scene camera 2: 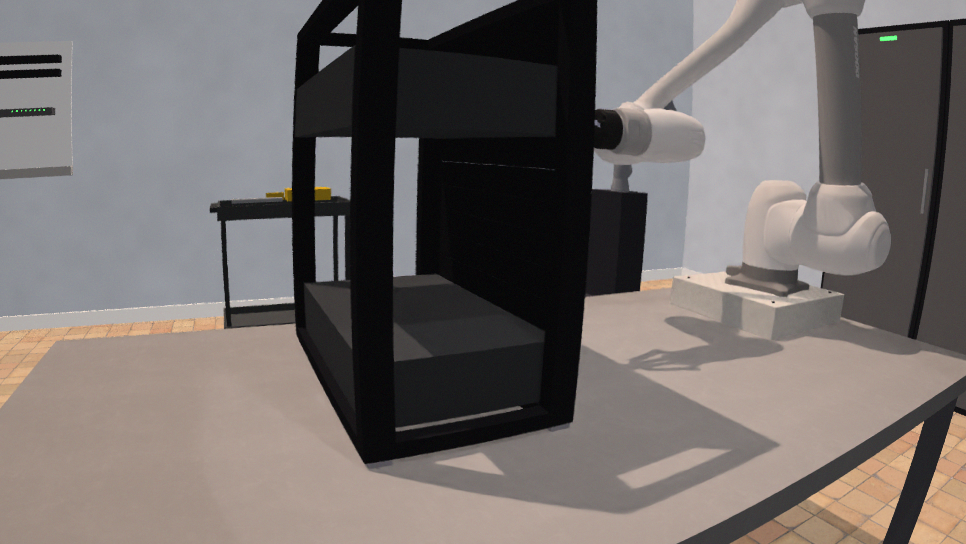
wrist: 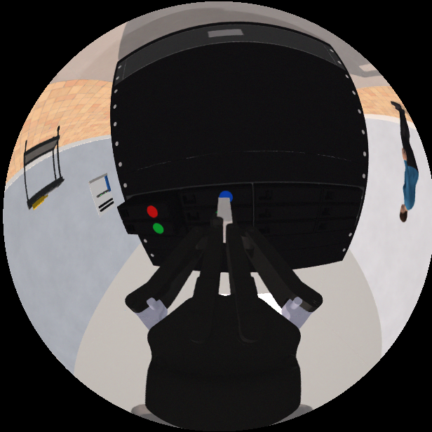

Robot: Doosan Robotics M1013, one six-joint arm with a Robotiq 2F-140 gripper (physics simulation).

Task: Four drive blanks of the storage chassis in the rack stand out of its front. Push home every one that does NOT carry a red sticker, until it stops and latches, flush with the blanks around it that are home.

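Pixels of known places: arm's base, origin of the base link: (scene camera 2: 767, 286).
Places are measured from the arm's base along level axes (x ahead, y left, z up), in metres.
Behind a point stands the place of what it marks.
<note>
The black rack (scene camera 2: 373, 236) @(x 1.121, y 0.099, z 0.198 m) (wrist: 115, 131) stands on the table. In the wrist view the storage chassis (wrist: 253, 202) crosses its front. A blank with a red sticker (wrist: 152, 211) and one with a green sticker (wrist: 158, 228) stand out at the left end. A blue sticker (wrist: 225, 194) marks a blank near the middle; a sliver of green shows below it beside the fingertips. My gripper (wrist: 223, 205) is shut and empty, its tips overlapping the blue sticker's lower edge; contact cannot be told. In the scene view the rack hides the fingers and the chassis front.
Dark units fill the rack's top (scene camera 2: 473, 94) @(x 0.996, y 0.086, z 0.353 m) and bottom (scene camera 2: 466, 385) @(x 0.990, y 0.082, z 0.000 m). The arm (scene camera 2: 669, 135) @(x 0.486, y -0.012, z 0.341 m) reaches in from the right above the table (scene camera 2: 202, 418) @(x 1.300, y -0.119, z -0.074 m). A cart (scene camera 2: 256, 211) (wrist: 42, 146) stands behind; a person (wrist: 410, 182) is at the right in the wrist view.
</note>
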